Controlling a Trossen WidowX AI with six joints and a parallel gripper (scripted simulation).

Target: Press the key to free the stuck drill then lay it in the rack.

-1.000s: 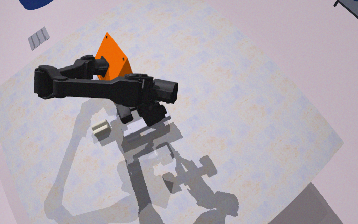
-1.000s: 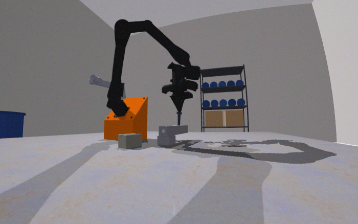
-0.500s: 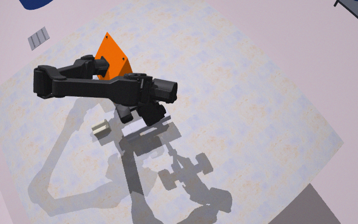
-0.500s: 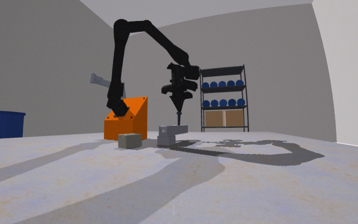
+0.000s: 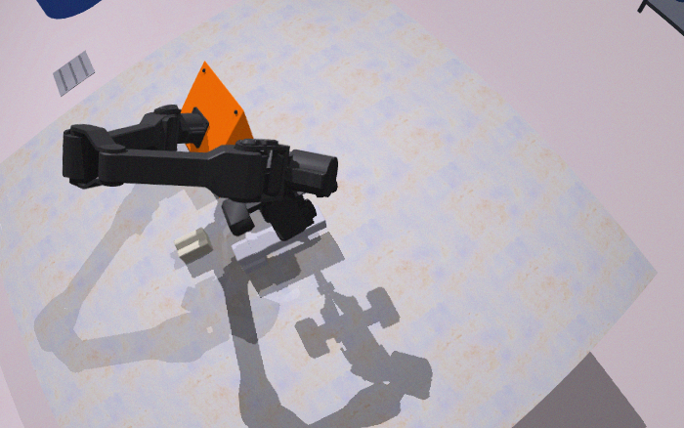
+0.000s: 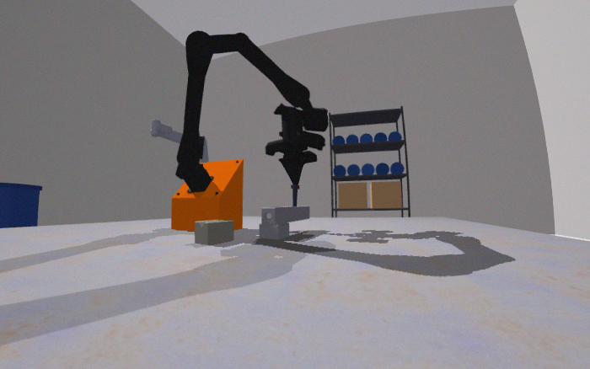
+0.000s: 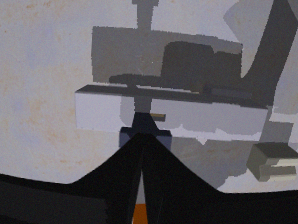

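My gripper tip is 30 mm above the dark blue key. From my gripper tip the other things lie so: cream collar 20 mm behind, 50 mm to the right, 80 mm below; grey rack block 130 mm behind, 180 mm to the right, 110 mm below.
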